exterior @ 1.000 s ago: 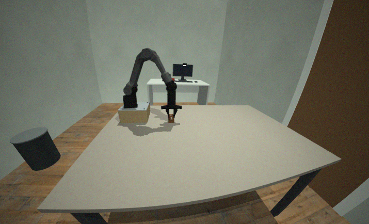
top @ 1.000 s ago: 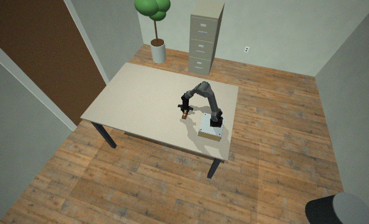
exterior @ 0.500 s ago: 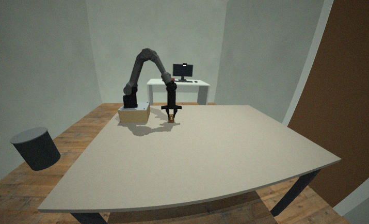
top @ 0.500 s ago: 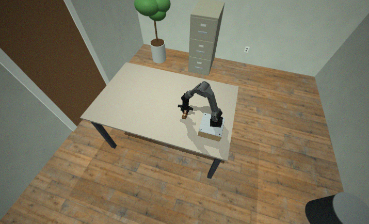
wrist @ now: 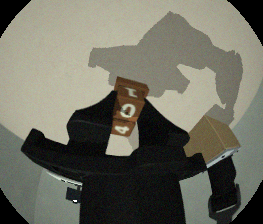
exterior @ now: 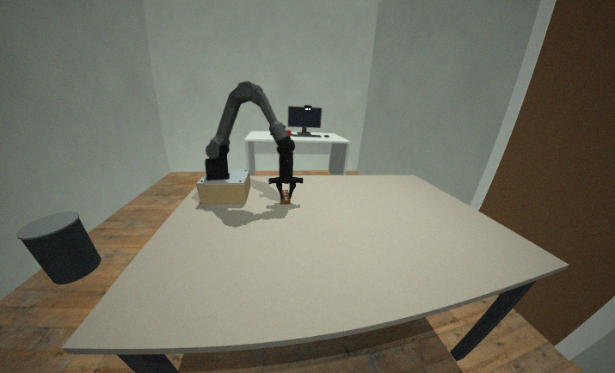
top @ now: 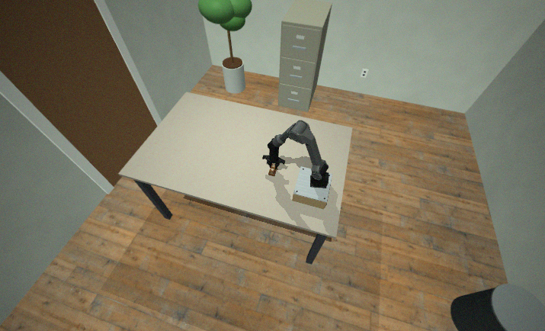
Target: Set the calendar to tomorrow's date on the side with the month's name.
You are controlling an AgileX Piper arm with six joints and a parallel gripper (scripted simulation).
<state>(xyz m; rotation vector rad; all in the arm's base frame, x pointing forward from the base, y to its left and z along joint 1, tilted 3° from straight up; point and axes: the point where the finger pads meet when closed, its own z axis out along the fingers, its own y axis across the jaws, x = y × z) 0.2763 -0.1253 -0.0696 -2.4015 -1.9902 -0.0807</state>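
Now: hand right at the wooden digit cube. The rest, counted from my hand: brown tray: 20 mm to the left, 20 mm below.
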